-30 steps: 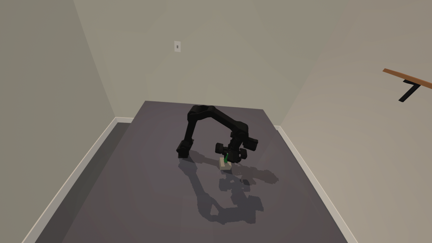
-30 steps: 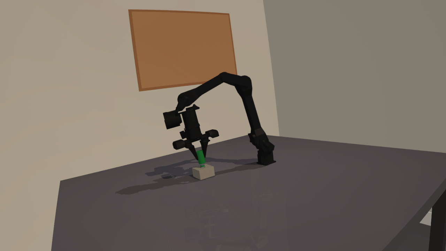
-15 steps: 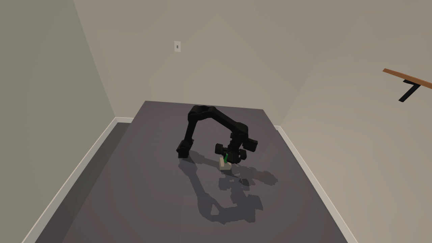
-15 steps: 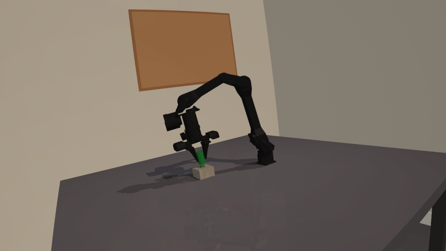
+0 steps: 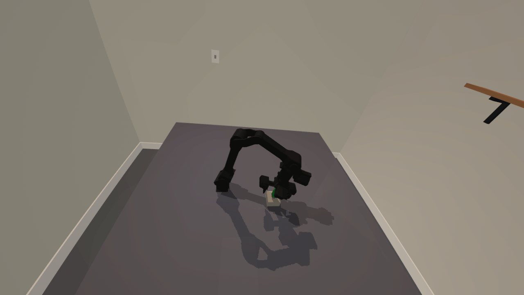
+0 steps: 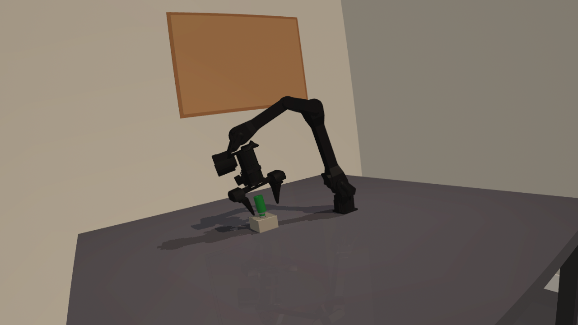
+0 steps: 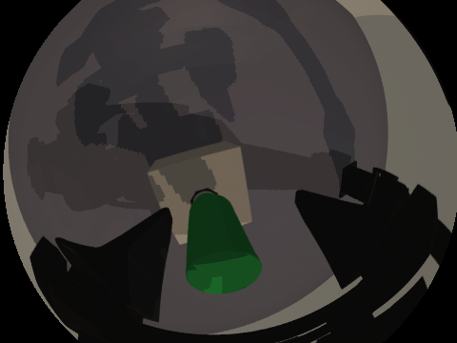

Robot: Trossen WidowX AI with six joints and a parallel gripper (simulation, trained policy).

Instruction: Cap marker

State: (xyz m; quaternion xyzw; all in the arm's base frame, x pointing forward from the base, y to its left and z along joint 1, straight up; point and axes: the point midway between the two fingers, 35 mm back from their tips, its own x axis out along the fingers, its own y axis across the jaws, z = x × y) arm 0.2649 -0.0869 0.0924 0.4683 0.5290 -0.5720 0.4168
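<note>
My gripper tip is 20 mm below the green cap and 20 mm short of it. From my gripper tip the other things lie so: beige holder block 40 mm below, 20 mm ahead.
</note>
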